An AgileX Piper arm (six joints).
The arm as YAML. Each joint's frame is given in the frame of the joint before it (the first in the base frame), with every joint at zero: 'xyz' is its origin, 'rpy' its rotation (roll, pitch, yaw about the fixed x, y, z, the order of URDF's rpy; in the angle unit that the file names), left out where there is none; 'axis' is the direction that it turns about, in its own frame. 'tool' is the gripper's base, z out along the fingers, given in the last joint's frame.
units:
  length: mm
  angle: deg
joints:
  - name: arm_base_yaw
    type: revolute
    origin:
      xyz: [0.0, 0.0, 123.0]
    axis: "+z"
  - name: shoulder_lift
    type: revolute
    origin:
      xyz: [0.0, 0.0, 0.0]
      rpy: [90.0, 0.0, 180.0]
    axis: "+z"
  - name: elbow
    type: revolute
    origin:
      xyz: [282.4, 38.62, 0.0]
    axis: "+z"
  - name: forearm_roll
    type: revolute
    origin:
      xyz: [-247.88, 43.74, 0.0]
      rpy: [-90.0, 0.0, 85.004]
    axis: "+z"
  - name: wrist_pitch
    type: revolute
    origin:
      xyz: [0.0, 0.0, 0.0]
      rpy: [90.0, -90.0, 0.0]
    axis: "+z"
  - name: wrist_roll
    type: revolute
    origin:
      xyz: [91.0, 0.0, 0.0]
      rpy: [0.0, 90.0, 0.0]
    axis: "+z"
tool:
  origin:
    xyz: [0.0, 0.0, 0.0]
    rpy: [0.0, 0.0, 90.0]
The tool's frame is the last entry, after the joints.
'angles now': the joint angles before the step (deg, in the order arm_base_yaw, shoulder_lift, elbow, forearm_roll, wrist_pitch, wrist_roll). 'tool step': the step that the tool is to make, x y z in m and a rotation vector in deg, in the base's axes. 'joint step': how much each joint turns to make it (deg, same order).
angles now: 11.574, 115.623, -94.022, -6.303, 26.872, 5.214
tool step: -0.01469, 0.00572, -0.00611, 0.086, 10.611, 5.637
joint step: 0.000, -0.401, -0.459, 10.428, 11.173, -11.631
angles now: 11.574, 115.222, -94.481, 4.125, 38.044, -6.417
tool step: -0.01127, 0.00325, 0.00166, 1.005, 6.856, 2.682
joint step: 0.000, -0.573, -0.689, 4.183, 8.081, -3.495
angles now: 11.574, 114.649, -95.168, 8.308, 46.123, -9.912
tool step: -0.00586, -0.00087, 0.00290, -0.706, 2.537, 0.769
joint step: 0.000, -0.630, -0.116, -0.173, 3.438, -0.286
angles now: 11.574, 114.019, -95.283, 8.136, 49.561, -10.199
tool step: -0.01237, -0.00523, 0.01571, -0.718, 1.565, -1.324
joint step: -0.172, -2.866, 0.630, -1.490, 3.725, 2.178
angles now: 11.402, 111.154, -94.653, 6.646, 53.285, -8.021
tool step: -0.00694, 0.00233, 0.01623, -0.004, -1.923, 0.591
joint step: 0.572, -2.234, -0.002, -0.458, 0.345, 0.114
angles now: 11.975, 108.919, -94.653, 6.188, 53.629, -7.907
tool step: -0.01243, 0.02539, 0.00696, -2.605, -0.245, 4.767
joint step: 4.240, -1.146, 0.002, -2.636, 1.546, 0.001
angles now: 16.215, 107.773, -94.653, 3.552, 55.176, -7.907
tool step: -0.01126, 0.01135, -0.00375, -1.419, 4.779, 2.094
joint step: 1.948, 0.001, 0.115, -0.057, 4.869, 0.172
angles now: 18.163, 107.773, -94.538, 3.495, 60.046, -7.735
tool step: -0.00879, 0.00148, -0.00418, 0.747, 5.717, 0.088
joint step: 0.057, 0.000, 0.402, 2.464, 4.812, 0.000
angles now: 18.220, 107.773, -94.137, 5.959, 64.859, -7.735
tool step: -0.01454, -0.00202, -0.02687, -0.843, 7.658, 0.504
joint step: 0.000, 0.000, 5.614, 1.719, 2.006, -0.631
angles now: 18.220, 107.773, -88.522, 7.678, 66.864, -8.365
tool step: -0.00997, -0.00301, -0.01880, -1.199, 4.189, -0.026
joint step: -0.001, 0.001, 4.181, 0.171, 0.174, 0.000
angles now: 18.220, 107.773, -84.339, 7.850, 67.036, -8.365
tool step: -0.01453, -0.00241, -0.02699, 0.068, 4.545, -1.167
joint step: 0.001, 0.001, 6.417, 1.718, -2.178, 0.230
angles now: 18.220, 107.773, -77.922, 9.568, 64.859, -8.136
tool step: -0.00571, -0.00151, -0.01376, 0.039, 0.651, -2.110
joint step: 0.000, -0.001, 3.382, 0.515, -3.037, 1.433
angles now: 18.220, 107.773, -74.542, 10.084, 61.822, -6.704
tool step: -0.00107, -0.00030, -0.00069, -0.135, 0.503, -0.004
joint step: 0.001, 0.001, 0.171, 0.000, 0.344, 0.058
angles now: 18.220, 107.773, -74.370, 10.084, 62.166, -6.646
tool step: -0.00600, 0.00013, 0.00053, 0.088, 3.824, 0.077
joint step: 0.000, 0.001, 0.000, 1.089, 3.667, 0.000
